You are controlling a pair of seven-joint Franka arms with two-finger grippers.
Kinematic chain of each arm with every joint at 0, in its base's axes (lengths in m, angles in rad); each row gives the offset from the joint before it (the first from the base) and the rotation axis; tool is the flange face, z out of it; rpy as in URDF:
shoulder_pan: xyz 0 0 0.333 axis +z
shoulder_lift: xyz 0 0 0 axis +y
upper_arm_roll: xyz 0 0 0.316 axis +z
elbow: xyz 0.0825 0 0 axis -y
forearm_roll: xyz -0.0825 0 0.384 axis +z
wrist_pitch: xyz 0 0 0 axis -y
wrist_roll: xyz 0.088 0 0 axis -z
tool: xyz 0 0 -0.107 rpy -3.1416 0 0
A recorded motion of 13 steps. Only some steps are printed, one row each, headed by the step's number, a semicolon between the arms.
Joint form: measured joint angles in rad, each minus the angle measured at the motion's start. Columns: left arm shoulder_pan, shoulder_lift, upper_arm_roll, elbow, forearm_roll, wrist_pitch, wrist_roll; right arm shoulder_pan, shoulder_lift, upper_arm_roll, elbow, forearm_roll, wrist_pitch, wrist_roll.
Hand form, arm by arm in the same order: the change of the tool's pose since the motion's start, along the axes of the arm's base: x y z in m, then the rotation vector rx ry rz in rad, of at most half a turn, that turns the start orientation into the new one. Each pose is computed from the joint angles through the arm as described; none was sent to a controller.
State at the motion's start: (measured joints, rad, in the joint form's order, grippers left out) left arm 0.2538 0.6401 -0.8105 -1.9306 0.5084 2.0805 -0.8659; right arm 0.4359 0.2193 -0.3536 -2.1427 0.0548 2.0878 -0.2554
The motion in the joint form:
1: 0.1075 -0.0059 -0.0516 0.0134 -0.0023 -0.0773 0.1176; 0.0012 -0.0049 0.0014 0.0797 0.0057 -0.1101 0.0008
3: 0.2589 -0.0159 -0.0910 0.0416 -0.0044 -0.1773 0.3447; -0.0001 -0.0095 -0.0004 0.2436 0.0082 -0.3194 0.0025
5: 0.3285 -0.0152 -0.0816 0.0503 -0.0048 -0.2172 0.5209; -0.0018 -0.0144 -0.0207 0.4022 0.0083 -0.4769 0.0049
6: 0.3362 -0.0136 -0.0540 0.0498 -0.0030 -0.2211 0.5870; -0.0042 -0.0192 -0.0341 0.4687 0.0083 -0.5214 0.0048
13: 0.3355 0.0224 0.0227 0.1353 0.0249 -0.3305 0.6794; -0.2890 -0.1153 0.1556 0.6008 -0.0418 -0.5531 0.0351
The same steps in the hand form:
1: 0.0166 0.0387 0.0150 -0.0062 0.0429 -0.0470; 0.0115 0.0055 0.0277 0.0078 0.0265 0.0004
3: 0.0427 0.1123 0.0330 -0.0310 0.1040 -0.1395; 0.0301 0.0113 0.0869 0.0142 0.0683 0.0015
5: 0.0521 0.1601 0.0314 -0.0614 0.1522 -0.2283; 0.0448 0.0057 0.1508 0.0166 0.0615 -0.0132
6: 0.0540 0.1788 0.0238 -0.0679 0.1732 -0.2614; 0.0505 -0.0006 0.1809 0.0189 0.0342 -0.0241
13: 0.0705 0.2348 0.0144 -0.0361 0.2574 -0.2640; 0.0465 -0.0700 0.2886 0.0224 -0.1505 -0.1337

